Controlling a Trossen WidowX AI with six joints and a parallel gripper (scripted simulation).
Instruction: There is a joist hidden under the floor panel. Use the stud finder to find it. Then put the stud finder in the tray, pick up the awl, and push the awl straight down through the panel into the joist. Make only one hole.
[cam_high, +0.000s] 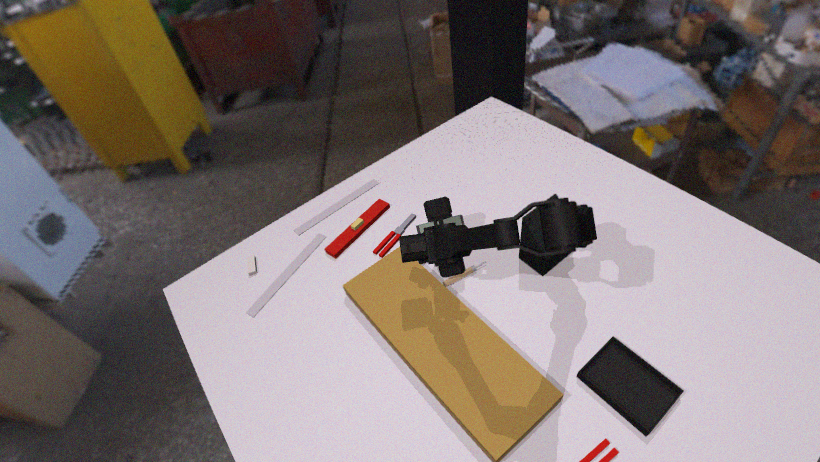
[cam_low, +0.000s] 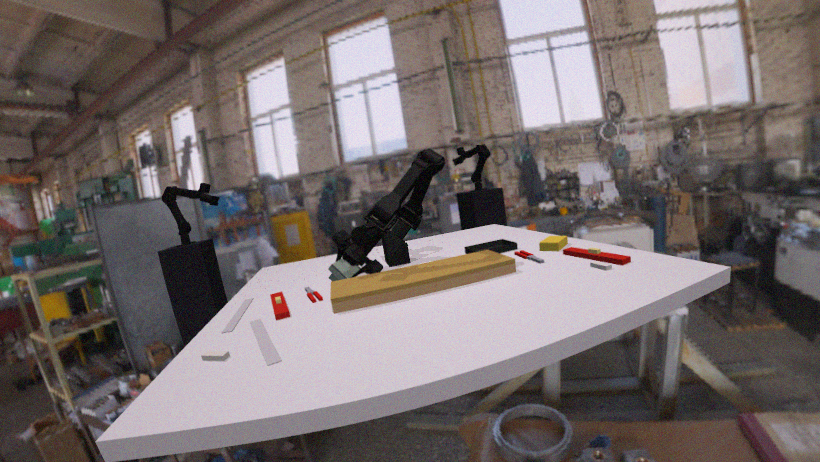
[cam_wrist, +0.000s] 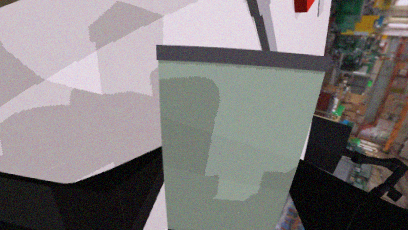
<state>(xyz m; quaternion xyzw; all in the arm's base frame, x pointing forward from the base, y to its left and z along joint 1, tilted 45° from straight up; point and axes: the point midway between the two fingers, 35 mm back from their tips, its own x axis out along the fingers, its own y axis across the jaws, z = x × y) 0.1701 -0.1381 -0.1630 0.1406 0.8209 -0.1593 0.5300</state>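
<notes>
My gripper tip is now 2 cm past the stud finder, 2 cm above it and 1 cm to the left of it. The rest, counted from my gripper tip: yellow block (72 cm to the left, 19 cm ahead, 3 cm below); black tray (54 cm to the left, 3 cm below, 2 cm ahead); awl (11 cm to the left, 4 cm below, 2 cm ahead).
</notes>
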